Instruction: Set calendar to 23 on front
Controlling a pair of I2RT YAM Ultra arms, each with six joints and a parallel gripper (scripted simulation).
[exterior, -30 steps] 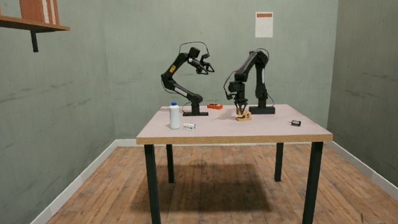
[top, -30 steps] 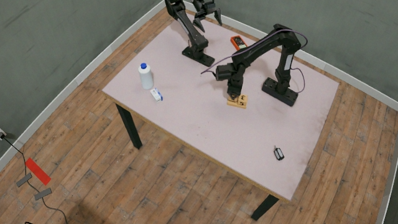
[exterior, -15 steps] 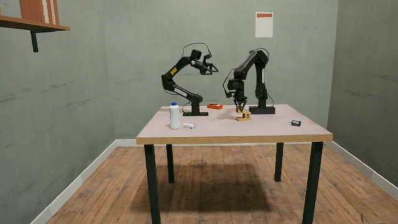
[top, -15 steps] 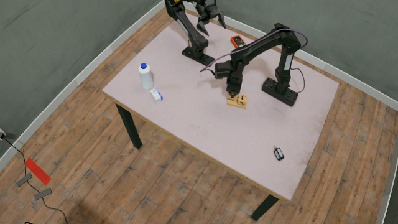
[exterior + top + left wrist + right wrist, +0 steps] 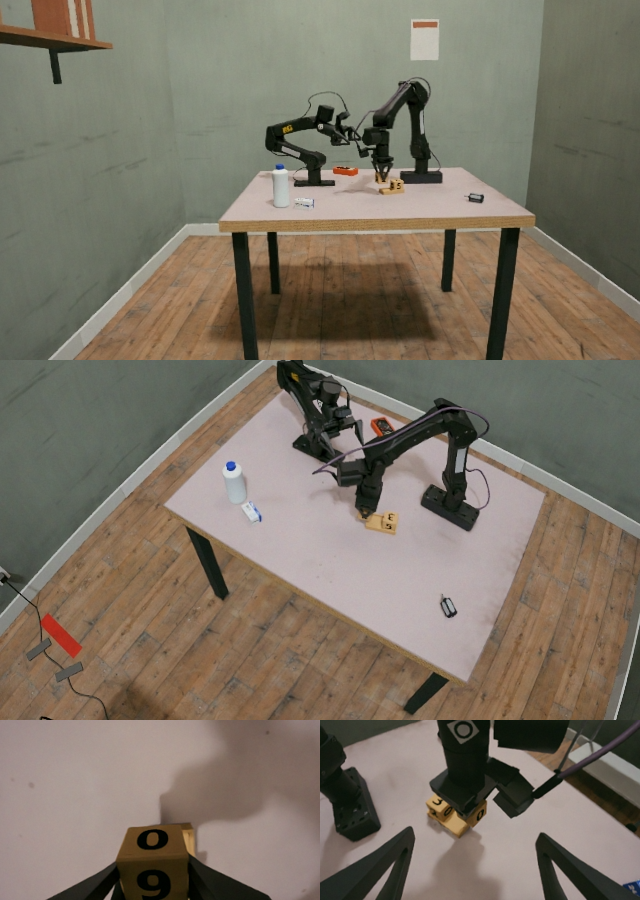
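The wooden tray lies 70 mm below my left hand, 50 mm to the left of it and 30 mm behind it. From my left hand the other things lie so: number cube right at my left hand; then white bottle 430 mm to the right, 120 mm ahead; then black object 360 mm to the left, 130 mm ahead, 60 mm below.
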